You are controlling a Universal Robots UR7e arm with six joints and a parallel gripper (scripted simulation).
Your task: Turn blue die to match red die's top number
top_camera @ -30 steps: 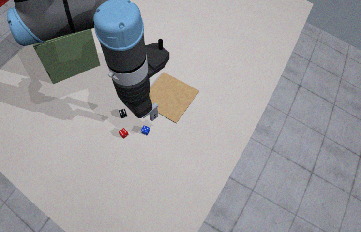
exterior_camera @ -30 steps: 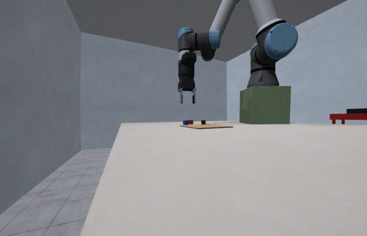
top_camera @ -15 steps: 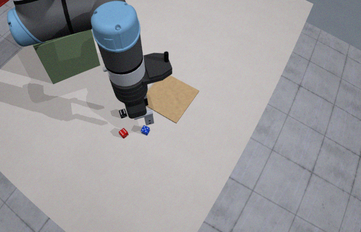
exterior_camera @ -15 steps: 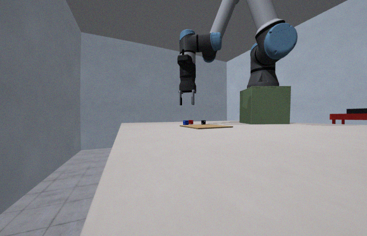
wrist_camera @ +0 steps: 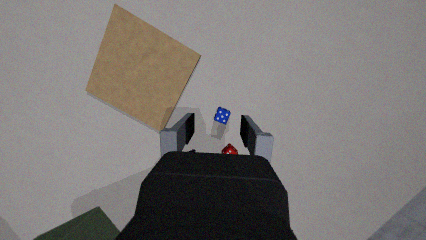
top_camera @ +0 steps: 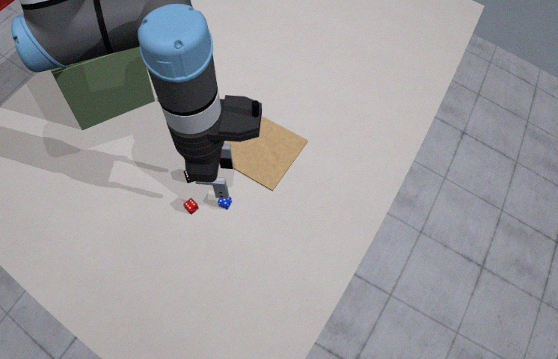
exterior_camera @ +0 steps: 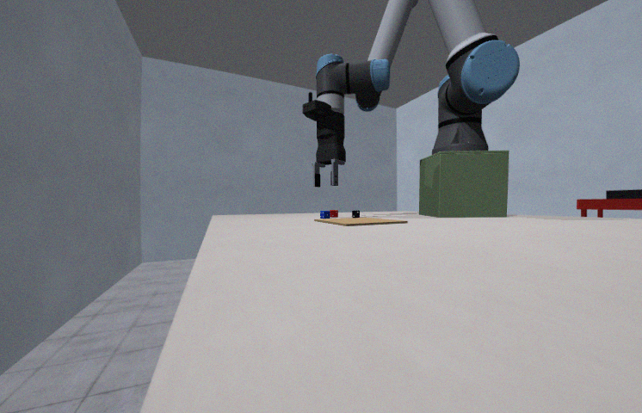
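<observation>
The blue die lies 10 mm to the right of my hand and 90 mm below it. Also, from my hand: black die (90 mm behind, 10 mm to the right, 90 mm below); red die (40 mm behind, 60 mm to the right, 90 mm below); tan mat (30 mm behind, 130 mm to the left, 100 mm below).
</observation>
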